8 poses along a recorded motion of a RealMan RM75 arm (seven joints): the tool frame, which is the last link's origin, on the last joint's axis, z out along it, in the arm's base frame.
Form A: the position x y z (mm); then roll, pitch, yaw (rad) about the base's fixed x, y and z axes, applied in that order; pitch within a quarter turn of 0, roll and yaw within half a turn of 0.
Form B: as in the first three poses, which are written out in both.
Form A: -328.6 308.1 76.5 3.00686 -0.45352 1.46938
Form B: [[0.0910 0.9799 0.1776 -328.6], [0.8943 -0.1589 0.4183 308.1], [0.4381 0.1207 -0.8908 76.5], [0 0 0 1]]
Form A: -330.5 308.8 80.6 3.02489 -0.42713 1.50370
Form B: [[0.0610 0.9877 0.1438 -330.5], [0.9081 -0.1147 0.4027 308.8], [0.4143 0.1060 -0.9040 80.6], [0 0 0 1]]
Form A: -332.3 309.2 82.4 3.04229 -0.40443 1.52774
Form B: [[0.0396 0.9925 0.1159 -332.3], [0.9185 -0.0818 0.3869 309.2], [0.3935 0.0911 -0.9148 82.4], [0 0 0 1]]
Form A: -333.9 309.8 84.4 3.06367 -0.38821 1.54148
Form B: [[0.0271 0.9957 0.0889 -333.9], [0.9252 -0.0587 0.3749 309.8], [0.3785 0.0721 -0.9228 84.4], [0 0 0 1]]
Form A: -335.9 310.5 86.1 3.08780 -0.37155 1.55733
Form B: [[0.0125 0.9982 0.0586 -335.9], [0.9317 -0.0330 0.3618 310.5], [0.3631 0.0501 -0.9304 86.1], [0 0 0 1]]
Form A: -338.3 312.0 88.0 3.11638 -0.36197 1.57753
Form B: [[-0.0063 0.9997 0.0228 -338.3], [0.9352 -0.0022 0.3542 312.0], [0.3541 0.0236 -0.9349 88.0], [0 0 0 1]]
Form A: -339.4 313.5 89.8 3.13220 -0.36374 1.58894
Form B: [[-0.0170 0.9999 0.0029 -339.4], [0.9344 0.0148 0.3559 313.5], [0.3558 0.0088 -0.9345 89.8], [0 0 0 1]]
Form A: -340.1 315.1 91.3 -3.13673 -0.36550 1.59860
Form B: [[-0.0260 0.9996 -0.0148 -340.1], [0.9336 0.0295 0.3571 315.1], [0.3574 -0.0045 -0.9339 91.3], [0 0 0 1]]
